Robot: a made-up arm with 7 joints. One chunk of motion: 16 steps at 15 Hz.
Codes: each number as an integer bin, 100 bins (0 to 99) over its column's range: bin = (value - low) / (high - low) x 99, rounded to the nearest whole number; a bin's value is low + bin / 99 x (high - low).
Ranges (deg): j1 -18..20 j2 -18..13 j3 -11..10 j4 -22..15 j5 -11..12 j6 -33..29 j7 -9..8
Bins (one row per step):
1: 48 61 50 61 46 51 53
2: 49 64 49 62 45 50 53
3: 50 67 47 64 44 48 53
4: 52 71 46 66 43 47 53
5: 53 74 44 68 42 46 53
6: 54 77 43 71 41 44 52
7: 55 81 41 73 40 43 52
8: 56 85 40 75 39 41 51
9: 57 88 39 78 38 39 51
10: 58 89 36 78 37 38 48
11: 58 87 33 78 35 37 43
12: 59 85 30 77 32 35 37
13: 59 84 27 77 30 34 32
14: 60 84 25 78 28 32 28
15: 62 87 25 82 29 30 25
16: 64 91 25 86 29 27 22
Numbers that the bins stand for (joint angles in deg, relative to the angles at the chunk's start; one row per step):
1: 0.42 1.10 -0.39 0.80 -0.31 -1.06 0.10
2: 0.81 2.04 -0.61 1.17 -0.55 -1.69 0.10
3: 1.19 2.98 -1.03 1.92 -0.78 -2.94 0.10
4: 1.96 4.23 -1.24 2.67 -1.01 -3.57 0.10
5: 2.34 5.17 -1.67 3.41 -1.24 -4.19 0.10
6: 2.73 6.11 -1.88 4.54 -1.47 -5.44 -0.07
7: 3.11 7.36 -2.30 5.28 -1.71 -6.07 -0.07
8: 3.49 8.62 -2.52 6.03 -1.94 -7.32 -0.24
9: 3.88 9.56 -2.73 7.15 -2.17 -8.58 -0.24
10: 4.26 9.87 -3.36 7.15 -2.40 -9.20 -0.76
11: 4.26 9.24 -4.00 7.15 -2.87 -9.83 -1.62
12: 4.65 8.62 -4.64 6.78 -3.57 -11.08 -2.65
13: 4.65 8.30 -5.27 6.78 -4.03 -11.71 -3.51
14: 5.03 8.30 -5.70 7.15 -4.49 -12.96 -4.19
15: 5.80 9.24 -5.70 8.65 -4.26 -14.21 -4.71
16: 6.57 10.49 -5.70 10.14 -4.26 -16.09 -5.22

